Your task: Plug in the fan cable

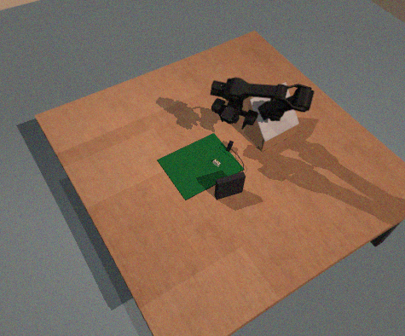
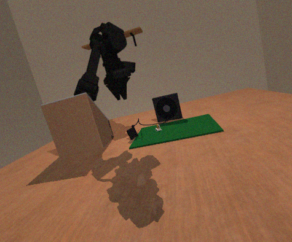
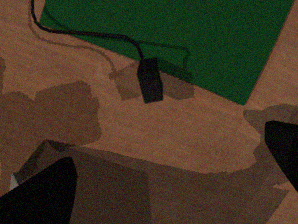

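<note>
Now: gripper tip 14 cm above the black plug. Also, from my gripper tip: green board: 17 cm below, 17 cm ahead, 1 cm to the right; then dark square fan: 17 cm to the left, 16 cm ahead, 10 cm below.
</note>
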